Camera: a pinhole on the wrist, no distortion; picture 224 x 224 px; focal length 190.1 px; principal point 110.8 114.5 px. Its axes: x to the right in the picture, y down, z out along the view. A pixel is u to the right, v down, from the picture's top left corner.
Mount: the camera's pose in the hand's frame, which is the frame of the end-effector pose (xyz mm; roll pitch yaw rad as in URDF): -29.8 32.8 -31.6 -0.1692 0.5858 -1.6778
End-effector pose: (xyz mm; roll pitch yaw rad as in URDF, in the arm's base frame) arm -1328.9 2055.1 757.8 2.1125 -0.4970 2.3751
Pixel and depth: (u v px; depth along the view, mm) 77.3 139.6 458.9
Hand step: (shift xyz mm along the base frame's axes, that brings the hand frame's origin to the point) 0.9 340.0 -250.1
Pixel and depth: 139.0 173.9 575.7
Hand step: -211.4 382.7 -343.1
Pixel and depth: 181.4 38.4 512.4
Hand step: -13.4 92.2 -542.3
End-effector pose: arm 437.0 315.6 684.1 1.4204 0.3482 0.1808
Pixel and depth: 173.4 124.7 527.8
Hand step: -17.9 -368.7 -349.6
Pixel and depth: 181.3 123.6 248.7
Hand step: -27.6 -153.5 -153.5
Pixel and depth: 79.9 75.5 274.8
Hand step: -21.4 -244.5 -27.9
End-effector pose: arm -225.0 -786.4 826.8 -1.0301 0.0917 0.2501
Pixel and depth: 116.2 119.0 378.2
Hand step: 11.7 143.7 298.0
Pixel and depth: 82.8 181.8 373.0
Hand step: 120.6 214.2 246.3
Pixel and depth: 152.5 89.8 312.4
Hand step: -32.2 57.0 272.0
